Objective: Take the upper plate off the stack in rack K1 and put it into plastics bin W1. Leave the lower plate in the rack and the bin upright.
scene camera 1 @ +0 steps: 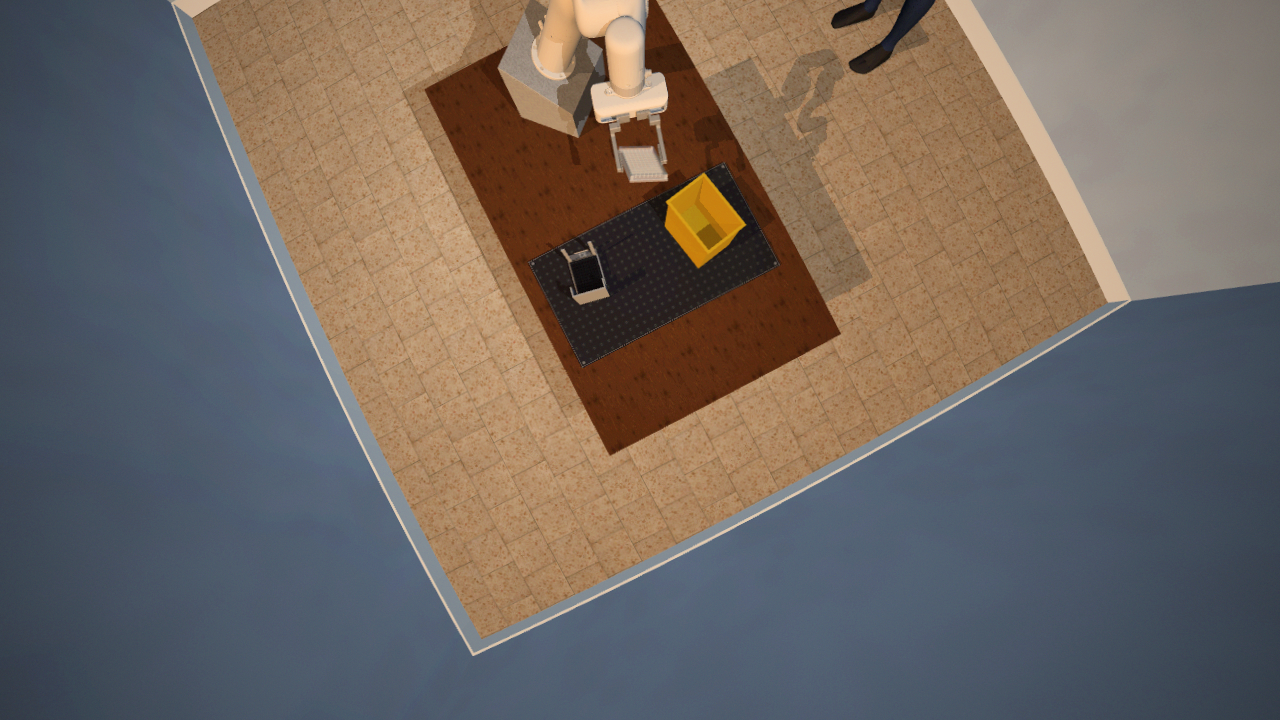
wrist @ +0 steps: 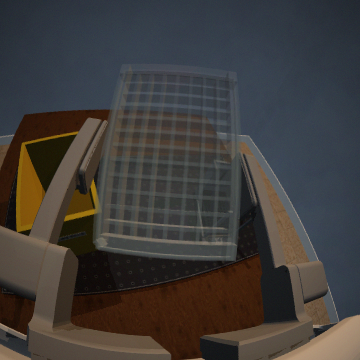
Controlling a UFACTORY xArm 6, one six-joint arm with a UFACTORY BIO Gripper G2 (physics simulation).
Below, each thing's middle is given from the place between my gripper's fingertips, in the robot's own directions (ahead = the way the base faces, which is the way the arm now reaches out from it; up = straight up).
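Dark plate [scene camera 1: 587, 274]: 120 mm ahead of my hand, 220 mm to the right, 310 mm below. Yellow plastics bin W1 [scene camera 1: 700, 219]: 100 mm ahead of my hand, 150 mm to the left, 250 mm below. Pale gridded plate [scene camera 1: 641, 163]: my hand 10 mm past it.
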